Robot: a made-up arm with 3 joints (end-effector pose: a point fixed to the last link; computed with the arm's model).
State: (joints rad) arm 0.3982 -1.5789 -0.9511
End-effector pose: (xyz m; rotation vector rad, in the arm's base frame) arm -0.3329 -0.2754 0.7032 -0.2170 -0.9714 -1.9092
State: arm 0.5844 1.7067 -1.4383
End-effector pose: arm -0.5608 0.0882 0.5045 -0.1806 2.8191 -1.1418
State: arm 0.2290 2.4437 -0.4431
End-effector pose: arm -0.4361 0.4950 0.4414 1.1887 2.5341 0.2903
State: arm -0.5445 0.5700 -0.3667
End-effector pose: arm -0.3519 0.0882 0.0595 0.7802 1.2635 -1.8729
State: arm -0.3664 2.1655 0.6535
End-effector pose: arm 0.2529 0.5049 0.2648 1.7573 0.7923 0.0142
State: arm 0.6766 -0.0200 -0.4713
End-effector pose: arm -0.0618 -0.3704 0.2410 -0.2302 0.7393 -1.1923
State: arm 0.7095 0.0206 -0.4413
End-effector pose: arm -0.0415 -0.3632 0.2258 -0.2417 0.7676 -1.1192
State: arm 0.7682 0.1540 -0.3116
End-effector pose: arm 0.0098 -0.3280 0.1737 -0.2654 0.8559 -0.8929
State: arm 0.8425 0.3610 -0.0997
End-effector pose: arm 0.0636 -0.2420 0.0917 -0.2700 0.9701 -0.5402
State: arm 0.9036 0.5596 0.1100
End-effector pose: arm 0.0815 -0.1298 0.0233 -0.2343 1.0536 -0.2033
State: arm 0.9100 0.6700 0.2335
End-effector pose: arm 0.0743 -0.0595 -0.0055 -0.1832 1.0889 -0.0361
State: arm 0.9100 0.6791 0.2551
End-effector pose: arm 0.0762 -0.0500 -0.0075 -0.1777 1.0862 -0.0122
